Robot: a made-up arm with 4 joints. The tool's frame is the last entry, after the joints. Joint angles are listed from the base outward.
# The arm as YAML. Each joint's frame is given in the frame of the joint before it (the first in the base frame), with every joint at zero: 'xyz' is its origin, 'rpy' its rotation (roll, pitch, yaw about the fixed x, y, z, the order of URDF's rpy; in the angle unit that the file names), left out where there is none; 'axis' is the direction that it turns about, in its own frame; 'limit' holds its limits. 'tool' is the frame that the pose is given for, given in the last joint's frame.
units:
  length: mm
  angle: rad
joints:
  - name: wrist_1
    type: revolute
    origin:
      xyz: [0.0, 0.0, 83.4]
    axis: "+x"
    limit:
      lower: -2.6
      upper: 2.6
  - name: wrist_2
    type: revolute
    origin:
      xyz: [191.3, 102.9, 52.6]
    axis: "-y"
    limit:
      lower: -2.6
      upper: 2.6
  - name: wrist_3
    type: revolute
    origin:
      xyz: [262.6, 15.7, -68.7]
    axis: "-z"
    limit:
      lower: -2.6
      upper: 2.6
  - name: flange
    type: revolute
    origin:
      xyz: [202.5, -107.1, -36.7]
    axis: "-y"
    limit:
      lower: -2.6
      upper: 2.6
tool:
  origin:
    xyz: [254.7, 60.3, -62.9]
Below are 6 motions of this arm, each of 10 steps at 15 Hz.
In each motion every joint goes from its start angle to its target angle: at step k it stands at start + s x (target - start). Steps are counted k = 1, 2, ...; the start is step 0. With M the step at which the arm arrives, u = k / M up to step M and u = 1 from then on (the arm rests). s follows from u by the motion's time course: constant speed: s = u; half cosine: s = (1 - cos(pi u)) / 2; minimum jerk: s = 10 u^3 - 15 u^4 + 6 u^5.
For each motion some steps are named. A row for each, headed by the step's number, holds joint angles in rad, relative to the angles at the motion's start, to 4 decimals.
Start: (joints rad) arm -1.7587 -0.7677 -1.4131 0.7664
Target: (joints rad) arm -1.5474 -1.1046 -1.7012 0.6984
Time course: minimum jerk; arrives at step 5
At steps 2, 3, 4, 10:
2: 0.0671 -0.1069 -0.0915 -0.0216
3: 0.1442 -0.2300 -0.1966 -0.0464
4: 0.1991 -0.3174 -0.2714 -0.0641
10: 0.2113 -0.3369 -0.2881 -0.0680

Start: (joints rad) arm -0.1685 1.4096 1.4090 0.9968
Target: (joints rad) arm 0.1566 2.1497 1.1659 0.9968
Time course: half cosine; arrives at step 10
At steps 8, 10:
8: 0.2941 0.6694 -0.2199 0.0000
10: 0.3251 0.7401 -0.2431 0.0000

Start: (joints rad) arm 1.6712 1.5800 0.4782 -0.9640
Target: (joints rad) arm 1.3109 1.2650 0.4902 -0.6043
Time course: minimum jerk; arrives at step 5
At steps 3, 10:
3: -0.2459 -0.2150 0.0082 0.2455
10: -0.3603 -0.3150 0.0120 0.3597

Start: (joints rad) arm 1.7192 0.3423 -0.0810 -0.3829
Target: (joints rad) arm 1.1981 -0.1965 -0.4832 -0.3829
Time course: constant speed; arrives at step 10
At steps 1, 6, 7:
1: -0.0521 -0.0539 -0.0402 0.0000
6: -0.3127 -0.3233 -0.2413 0.0000
7: -0.3648 -0.3772 -0.2815 0.0000

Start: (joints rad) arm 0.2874 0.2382 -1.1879 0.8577
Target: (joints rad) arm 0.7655 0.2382 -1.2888 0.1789
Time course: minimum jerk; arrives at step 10
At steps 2, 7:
2: 0.0277 0.0000 -0.0058 -0.0393
7: 0.4001 0.0000 -0.0844 -0.5681

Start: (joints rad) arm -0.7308 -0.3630 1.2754 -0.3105
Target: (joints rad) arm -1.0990 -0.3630 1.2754 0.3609
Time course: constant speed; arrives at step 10
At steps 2, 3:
2: -0.0736 0.0000 0.0000 0.1343
3: -0.1105 0.0000 0.0000 0.2014

